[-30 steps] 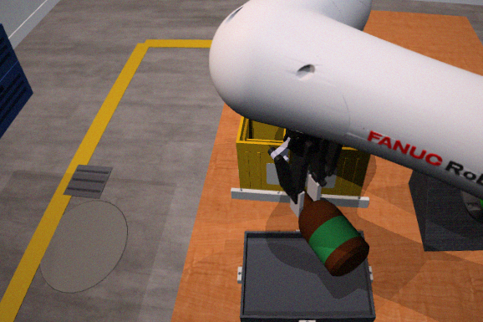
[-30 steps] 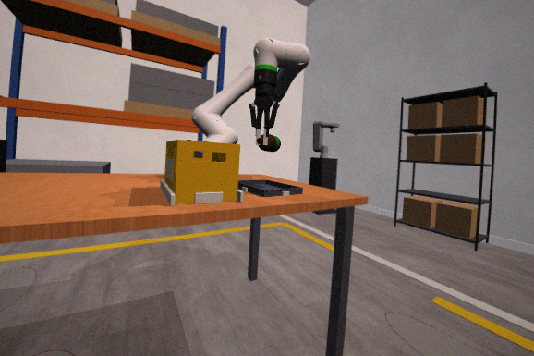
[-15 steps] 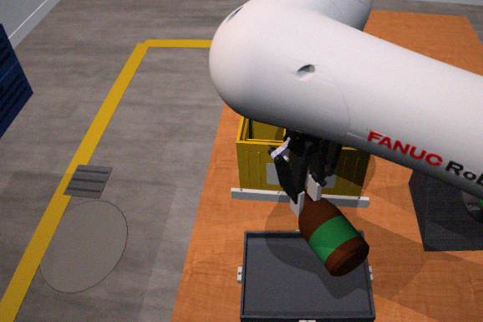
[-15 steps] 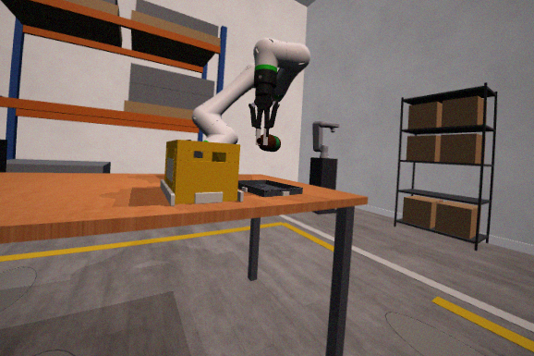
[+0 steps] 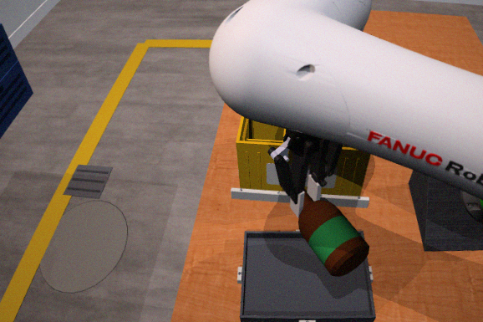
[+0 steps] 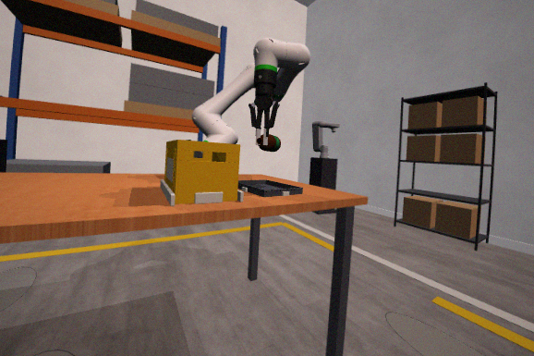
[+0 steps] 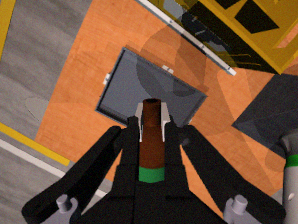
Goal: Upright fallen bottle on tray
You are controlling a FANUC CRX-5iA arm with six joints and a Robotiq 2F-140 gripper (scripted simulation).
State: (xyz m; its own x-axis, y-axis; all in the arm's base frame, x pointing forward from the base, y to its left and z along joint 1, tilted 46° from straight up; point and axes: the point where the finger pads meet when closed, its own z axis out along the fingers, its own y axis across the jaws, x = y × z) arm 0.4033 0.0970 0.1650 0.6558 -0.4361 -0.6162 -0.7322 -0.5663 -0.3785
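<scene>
My gripper is now 4 cm to the right of the bottle, 4 cm past it and 2 cm above it. The rest, counted from my hand: yellow crate (25 cm to the right, 14 cm below, 3 cm ahead); tray (21 cm below, 4 cm to the left, 2 cm behind).
</scene>
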